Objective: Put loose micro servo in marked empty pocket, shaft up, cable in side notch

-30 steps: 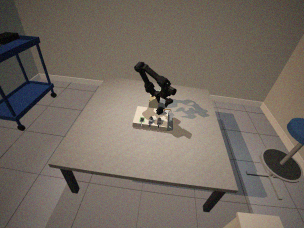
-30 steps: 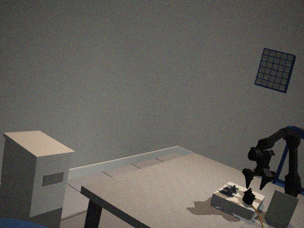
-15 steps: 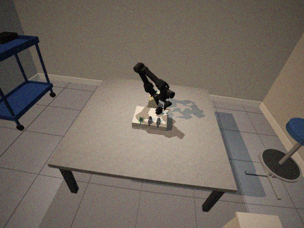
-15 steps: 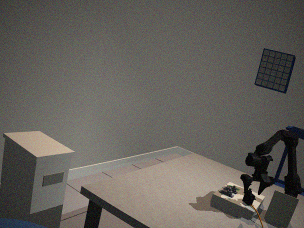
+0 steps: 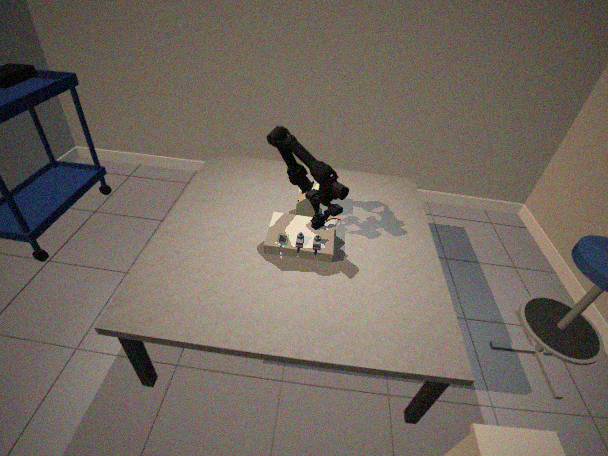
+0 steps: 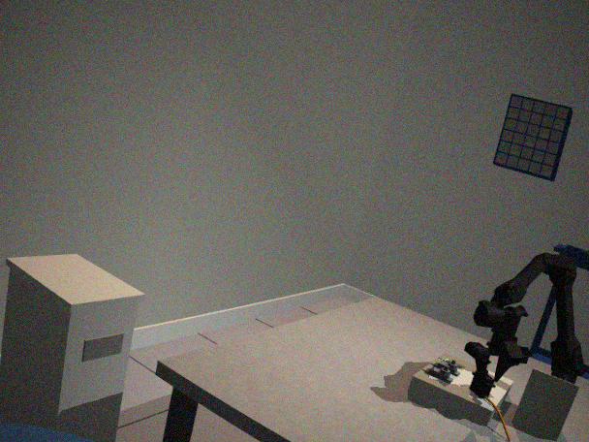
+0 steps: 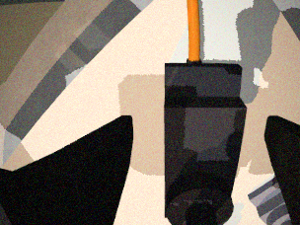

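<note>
Now: gripper tip 4 cm short of the deck, 8 cm to the left of it and 7 cm above it.
</note>
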